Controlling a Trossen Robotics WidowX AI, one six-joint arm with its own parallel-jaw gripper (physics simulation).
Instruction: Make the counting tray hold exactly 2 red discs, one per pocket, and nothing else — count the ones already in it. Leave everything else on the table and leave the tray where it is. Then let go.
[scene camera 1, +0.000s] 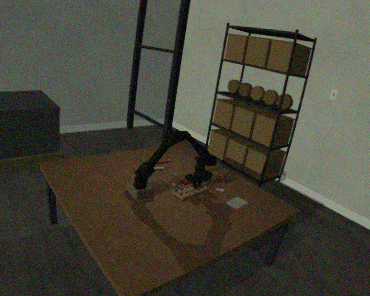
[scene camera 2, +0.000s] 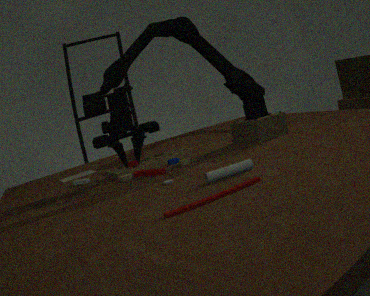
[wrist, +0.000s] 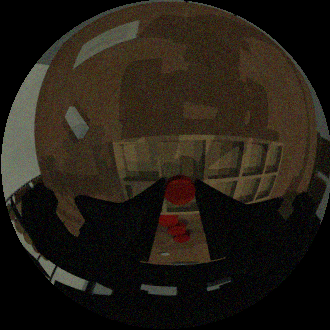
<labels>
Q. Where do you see a counting tray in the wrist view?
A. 245, 168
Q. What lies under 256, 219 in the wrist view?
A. My gripper.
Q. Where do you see my gripper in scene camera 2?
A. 132, 165
</labels>
